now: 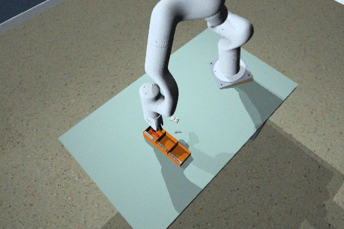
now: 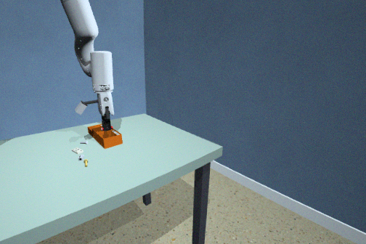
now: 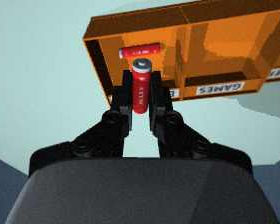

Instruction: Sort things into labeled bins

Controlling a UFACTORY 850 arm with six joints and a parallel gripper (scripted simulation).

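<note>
Now: hand 13 cm past the white domino, 2 cm to the right of it and 8 cm above it. Round my hand: grey bolt (8 cm behind, 8 cm to the left, 8 cm below); then orange bin row (1 cm ahead, 8 cm to the left, 7 cm below); then grey piece (14 cm behind, 6 cm to the right, 8 cm below).
</note>
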